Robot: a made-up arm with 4 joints. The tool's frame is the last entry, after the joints.
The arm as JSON. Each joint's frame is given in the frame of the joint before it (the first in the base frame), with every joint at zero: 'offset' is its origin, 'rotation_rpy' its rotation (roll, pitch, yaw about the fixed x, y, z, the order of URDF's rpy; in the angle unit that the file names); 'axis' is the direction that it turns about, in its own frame. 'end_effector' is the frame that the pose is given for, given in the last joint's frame.
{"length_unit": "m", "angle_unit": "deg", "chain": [
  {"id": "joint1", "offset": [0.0, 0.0, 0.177], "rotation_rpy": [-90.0, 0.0, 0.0], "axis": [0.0, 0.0, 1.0]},
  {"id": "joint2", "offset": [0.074, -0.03, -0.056], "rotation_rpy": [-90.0, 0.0, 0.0], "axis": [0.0, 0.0, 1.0]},
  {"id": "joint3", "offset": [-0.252, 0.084, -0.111], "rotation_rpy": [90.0, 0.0, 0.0], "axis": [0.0, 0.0, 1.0]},
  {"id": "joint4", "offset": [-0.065, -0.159, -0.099], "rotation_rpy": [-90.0, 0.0, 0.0], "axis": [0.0, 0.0, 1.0]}
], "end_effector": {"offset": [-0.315, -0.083, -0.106], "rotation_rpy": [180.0, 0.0, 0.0]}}
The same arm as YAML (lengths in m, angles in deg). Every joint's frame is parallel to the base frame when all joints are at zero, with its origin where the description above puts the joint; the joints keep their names.
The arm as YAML. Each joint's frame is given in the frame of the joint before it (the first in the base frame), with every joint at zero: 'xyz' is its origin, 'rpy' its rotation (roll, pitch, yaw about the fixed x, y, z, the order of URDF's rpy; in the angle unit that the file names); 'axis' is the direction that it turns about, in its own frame. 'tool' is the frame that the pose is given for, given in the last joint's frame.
units:
  length: m
  angle: deg
joints:
  - name: joint1
    type: revolute
    origin:
      xyz: [0.0, 0.0, 0.177]
      rpy: [0.0, 0.0, 0.0]
    axis: "+y"
  - name: joint2
    type: revolute
    origin:
      xyz: [0.074, -0.056, 0.03]
      rpy: [0.0, 0.0, 0.0]
    axis: "-z"
  - name: joint3
    type: revolute
    origin:
      xyz: [-0.252, -0.084, 0.111]
      rpy: [0.0, 0.0, 0.0]
    axis: "+y"
  - name: joint4
    type: revolute
    origin:
      xyz: [-0.065, -0.099, 0.159]
      rpy: [0.0, 0.0, 0.0]
    axis: "-z"
tool:
  origin:
    xyz: [-0.315, 0.083, 0.106]
    rpy: [0.0, 0.0, 0.0]

